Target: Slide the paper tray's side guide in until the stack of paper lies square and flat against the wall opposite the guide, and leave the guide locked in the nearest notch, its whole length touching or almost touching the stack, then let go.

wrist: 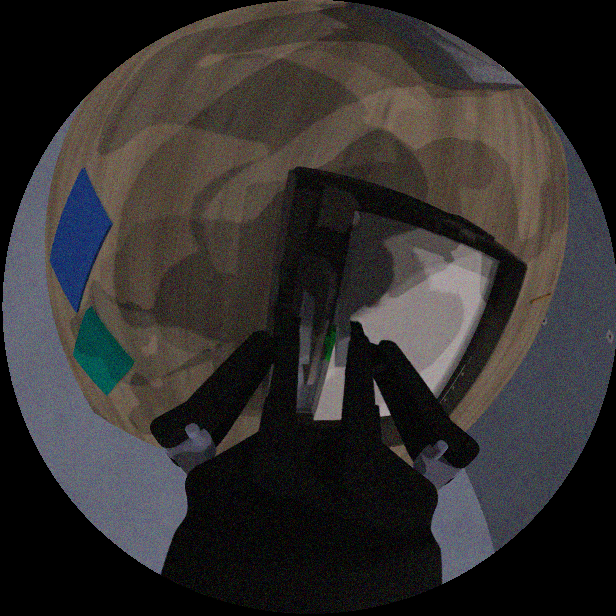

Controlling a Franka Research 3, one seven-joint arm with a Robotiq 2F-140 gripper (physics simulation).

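Note:
The black paper tray lies on a wooden table, just ahead of my wrist. The white paper stack fills its right part, up to the right wall. The side guide is a dark grey bar running lengthwise along the stack's left edge, with a small green tab on it. My gripper straddles the guide, one finger on each side, and looks shut on it at the tab. My fingers and heavy shadow hide the guide's near end and any gap to the stack.
A blue patch and a teal patch lie flat on the table at far left. The round wooden table top ends close to the tray's right side, with grey floor beyond.

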